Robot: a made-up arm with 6 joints. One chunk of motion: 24 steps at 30 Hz.
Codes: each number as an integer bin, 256 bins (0 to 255) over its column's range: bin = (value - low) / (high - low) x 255, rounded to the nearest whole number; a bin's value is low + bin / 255 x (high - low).
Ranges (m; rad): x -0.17..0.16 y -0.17..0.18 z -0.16..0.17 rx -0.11..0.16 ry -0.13..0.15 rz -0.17..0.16
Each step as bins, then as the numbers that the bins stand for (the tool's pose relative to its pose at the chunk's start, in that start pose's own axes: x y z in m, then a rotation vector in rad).
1 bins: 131 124 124 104 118 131
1 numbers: -0.0005 0.0002 0.0005 0.0001 -0.0004 -0.0005
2 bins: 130 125 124 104 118 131
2 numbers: -0.0018 0.0016 0.0005 0.0001 -0.0004 -0.0005
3 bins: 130 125 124 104 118 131
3 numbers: -0.0018 0.0016 0.0005 0.0001 -0.0004 -0.0005
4 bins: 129 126 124 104 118 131
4 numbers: -0.0031 0.0029 0.0005 0.0001 -0.0004 -0.0005
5 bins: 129 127 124 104 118 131
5 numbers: -0.0031 0.0043 0.0005 0.0001 -0.0004 -0.0005
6 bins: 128 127 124 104 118 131
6 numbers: -0.0044 0.0043 0.0005 0.0001 -0.0004 -0.0005
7 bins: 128 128 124 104 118 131
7 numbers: -0.0044 0.0057 0.0005 0.0001 -0.0004 -0.0005
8 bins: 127 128 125 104 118 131
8 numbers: -0.0056 0.0057 0.0018 0.0001 -0.0004 -0.0005
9 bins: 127 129 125 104 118 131
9 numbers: -0.0056 0.0071 0.0018 0.0001 -0.0004 -0.0005
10 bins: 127 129 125 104 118 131
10 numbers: -0.0056 0.0071 0.0018 0.0001 -0.0004 -0.0005
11 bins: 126 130 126 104 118 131
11 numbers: -0.0069 0.0084 0.0031 0.0001 -0.0004 -0.0005
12 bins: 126 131 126 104 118 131
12 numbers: -0.0069 0.0098 0.0031 0.0001 -0.0004 -0.0005
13 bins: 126 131 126 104 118 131
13 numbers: -0.0069 0.0098 0.0031 0.0001 -0.0004 -0.0005
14 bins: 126 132 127 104 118 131
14 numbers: -0.0069 0.0112 0.0044 0.0001 -0.0004 -0.0005
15 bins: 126 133 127 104 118 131
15 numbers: -0.0069 0.0125 0.0044 0.0001 -0.0004 -0.0005
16 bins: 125 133 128 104 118 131
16 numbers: -0.0082 0.0125 0.0056 0.0001 -0.0004 -0.0005
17 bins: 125 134 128 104 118 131
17 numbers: -0.0082 0.0139 0.0056 0.0001 -0.0004 -0.0005
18 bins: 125 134 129 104 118 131
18 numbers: -0.0082 0.0139 0.0069 0.0001 -0.0004 -0.0005
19 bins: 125 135 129 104 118 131
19 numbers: -0.0082 0.0153 0.0069 0.0001 -0.0004 -0.0005
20 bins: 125 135 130 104 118 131
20 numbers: -0.0082 0.0153 0.0082 0.0001 -0.0004 -0.0005
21 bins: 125 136 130 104 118 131
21 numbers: -0.0082 0.0167 0.0082 0.0001 -0.0004 -0.0005
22 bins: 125 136 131 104 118 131
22 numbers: -0.0082 0.0167 0.0095 0.0001 -0.0004 -0.0005
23 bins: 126 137 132 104 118 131
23 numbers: -0.0069 0.0180 0.0108 0.0001 -0.0004 -0.0005
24 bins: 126 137 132 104 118 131
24 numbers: -0.0069 0.0180 0.0108 0.0001 -0.0004 -0.0005
